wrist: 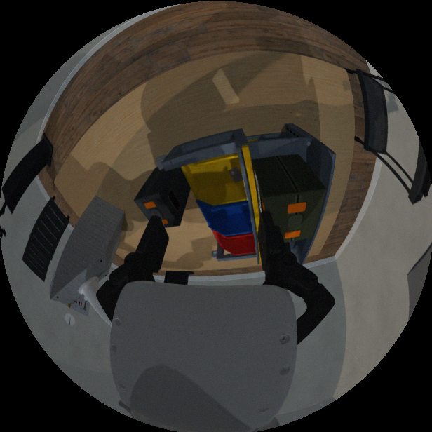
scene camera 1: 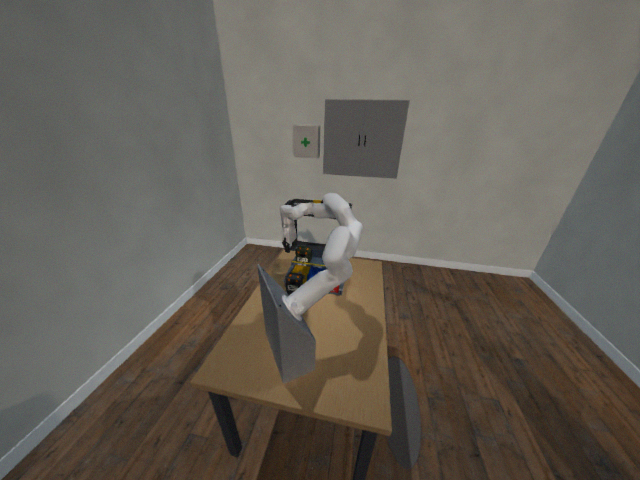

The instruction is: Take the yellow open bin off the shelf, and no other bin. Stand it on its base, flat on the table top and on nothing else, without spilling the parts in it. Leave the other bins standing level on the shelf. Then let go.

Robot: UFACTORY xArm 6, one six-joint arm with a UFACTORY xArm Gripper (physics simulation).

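Where they show: gripper, fingertip midpoint: (scene camera 1: pixel 290 249); arm's base, origin of the base link: (scene camera 1: pixel 291 308).
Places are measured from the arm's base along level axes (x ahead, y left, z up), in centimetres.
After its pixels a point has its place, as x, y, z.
Note:
The yellow open bin (scene camera 1: pixel 300 270) @(66.3, -6.1, -27.1) (wrist: pixel 215 181) sits in the grey shelf (wrist: pixel 202 148), beside a yellow-edged divider. A small grey shape shows at its divider side in the wrist view; the parts inside cannot be made out. The blue bin (scene camera 1: pixel 315 272) @(62.6, -16.7, -26.9) (wrist: pixel 232 218) and the red bin (scene camera 1: pixel 336 289) @(42.1, -28.3, -26.5) (wrist: pixel 241 245) are lined up below it in the wrist view. My gripper (scene camera 1: pixel 287 248) @(60.5, 0.0, -5.8) (wrist: pixel 209 225) is open with nothing between its fingers. Its fingers are spread wide above the row of bins, one towards the small dark case, the other over the divider.
A small dark case (scene camera 1: pixel 295 281) @(41.3, -2.2, -17.7) (wrist: pixel 162 197) with orange latches stands beside the bins. A larger dark green case (scene camera 1: pixel 303 252) @(63.2, -8.3, -10.3) (wrist: pixel 292 192) sits across the divider in the shelf. The wooden table (scene camera 1: pixel 351 382) @(-15.6, -24.5, -29.4) (wrist: pixel 185 95) carries them. The grey arm mount (scene camera 1: pixel 292 346) @(-11.9, -0.2, -8.3) (wrist: pixel 92 235) stands nearby.

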